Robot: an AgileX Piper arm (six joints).
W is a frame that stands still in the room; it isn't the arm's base.
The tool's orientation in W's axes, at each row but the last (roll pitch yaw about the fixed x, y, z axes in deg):
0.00 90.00 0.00
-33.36 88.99 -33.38
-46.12 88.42 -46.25
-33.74 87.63 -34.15
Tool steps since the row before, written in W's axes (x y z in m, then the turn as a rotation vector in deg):
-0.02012 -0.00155 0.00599 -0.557 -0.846 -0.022
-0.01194 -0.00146 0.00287 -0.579 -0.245 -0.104
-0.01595 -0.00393 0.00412 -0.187 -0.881 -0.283
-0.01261 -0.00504 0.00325 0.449 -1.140 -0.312
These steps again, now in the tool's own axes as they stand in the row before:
-0.00599 -0.00155 -0.02012 0.022 -0.846 -0.557
-0.00303 -0.00149 -0.01190 0.098 -0.244 -0.580
-0.00434 -0.00405 -0.01586 0.297 -0.876 -0.191
-0.00356 -0.00521 -0.01246 0.354 -1.129 0.446

